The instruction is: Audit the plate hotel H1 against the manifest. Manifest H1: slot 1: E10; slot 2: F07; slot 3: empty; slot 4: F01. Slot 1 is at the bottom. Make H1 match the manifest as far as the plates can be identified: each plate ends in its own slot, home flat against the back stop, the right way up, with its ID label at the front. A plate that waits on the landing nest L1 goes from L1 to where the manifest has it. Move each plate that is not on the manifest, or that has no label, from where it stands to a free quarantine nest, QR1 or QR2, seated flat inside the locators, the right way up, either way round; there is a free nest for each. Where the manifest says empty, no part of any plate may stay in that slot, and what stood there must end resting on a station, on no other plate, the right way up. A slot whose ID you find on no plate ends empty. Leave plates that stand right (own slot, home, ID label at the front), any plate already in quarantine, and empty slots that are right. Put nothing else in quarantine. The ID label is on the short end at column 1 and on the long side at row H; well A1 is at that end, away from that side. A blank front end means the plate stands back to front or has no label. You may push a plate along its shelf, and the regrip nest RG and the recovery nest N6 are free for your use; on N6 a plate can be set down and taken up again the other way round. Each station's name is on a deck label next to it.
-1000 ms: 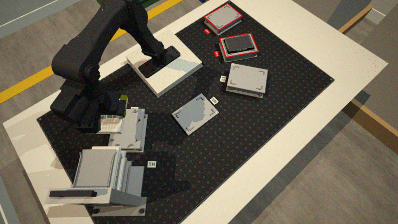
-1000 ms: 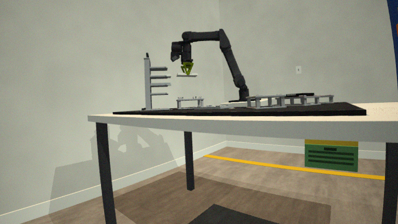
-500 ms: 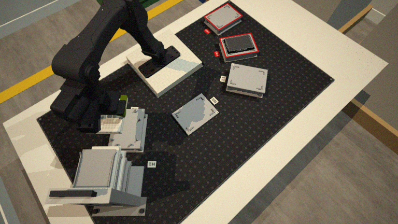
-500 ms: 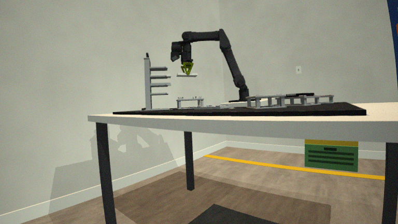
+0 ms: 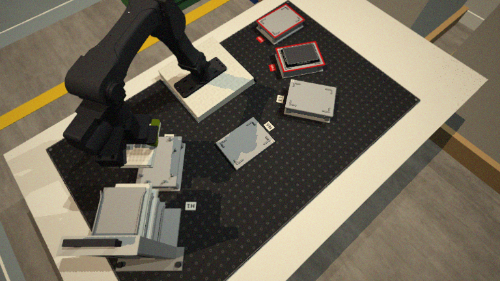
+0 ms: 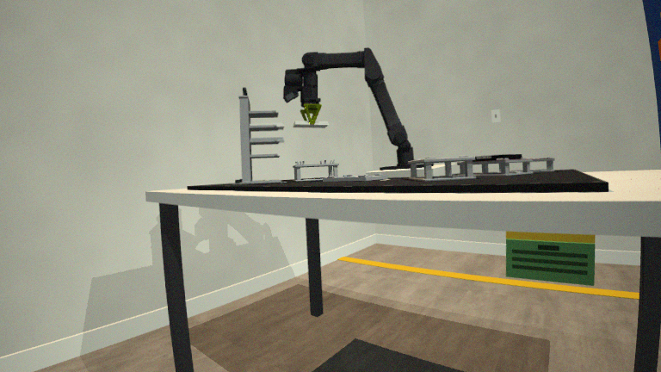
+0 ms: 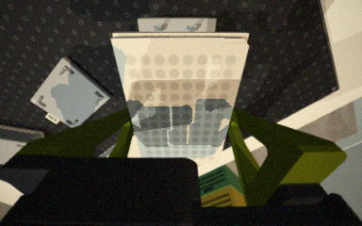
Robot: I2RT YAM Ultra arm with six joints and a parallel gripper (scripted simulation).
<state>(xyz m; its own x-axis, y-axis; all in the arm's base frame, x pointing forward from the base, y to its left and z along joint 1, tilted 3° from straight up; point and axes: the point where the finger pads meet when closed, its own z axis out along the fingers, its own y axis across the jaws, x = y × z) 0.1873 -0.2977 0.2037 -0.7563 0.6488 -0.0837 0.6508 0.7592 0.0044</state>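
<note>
My gripper is now 100 mm short of the recovery nest N6, 260 mm to the right of it and 210 mm above it. Also, from my hand: regrip nest: 10 mm behind, 10 mm to the left, 160 mm below; white well plate: right at my hand; plate hotel H1: 190 mm ahead, 160 mm to the right, 60 mm below.
</note>
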